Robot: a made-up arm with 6 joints.
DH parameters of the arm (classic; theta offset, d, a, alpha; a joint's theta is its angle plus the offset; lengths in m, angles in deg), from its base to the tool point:
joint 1: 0 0.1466 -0.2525 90
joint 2: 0 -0.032 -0.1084 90
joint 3: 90 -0.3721 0.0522 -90
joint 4: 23.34 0 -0.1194 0
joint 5: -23.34 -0.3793 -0.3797 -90
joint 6: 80.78 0 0.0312 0
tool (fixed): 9.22 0.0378 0 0
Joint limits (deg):
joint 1: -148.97..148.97
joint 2: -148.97..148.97
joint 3: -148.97..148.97
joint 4: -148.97..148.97
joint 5: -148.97..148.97
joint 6: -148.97..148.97
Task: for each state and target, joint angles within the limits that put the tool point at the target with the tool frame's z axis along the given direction. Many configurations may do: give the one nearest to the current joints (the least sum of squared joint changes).
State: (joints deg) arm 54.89 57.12 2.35 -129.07 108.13 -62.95
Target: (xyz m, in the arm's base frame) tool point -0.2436 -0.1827 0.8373 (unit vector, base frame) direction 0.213 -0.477 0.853
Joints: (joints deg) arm 77.26 23.99 6.45 -142.09 123.74 -66.77
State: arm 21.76 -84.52 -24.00 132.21 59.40 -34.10
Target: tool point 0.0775 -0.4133 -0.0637 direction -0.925 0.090 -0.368
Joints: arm 12.23 -67.41 -0.05 104.48 59.02 -51.35
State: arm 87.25 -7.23 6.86 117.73 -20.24 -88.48
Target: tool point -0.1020 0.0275 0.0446 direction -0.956 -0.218 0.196
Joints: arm 81.57 -15.61 -23.40 129.51 -44.85 -65.24
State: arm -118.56 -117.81 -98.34 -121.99 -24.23 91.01
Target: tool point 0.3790 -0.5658 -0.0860 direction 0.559 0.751 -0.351
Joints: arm -114.74 -93.93 -115.10 -148.97 -3.90 115.92
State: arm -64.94 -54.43 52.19 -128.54 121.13 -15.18
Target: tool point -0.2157 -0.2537 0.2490 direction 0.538 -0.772 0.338
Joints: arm -62.88 -33.65 77.84 -103.37 140.41 -5.17
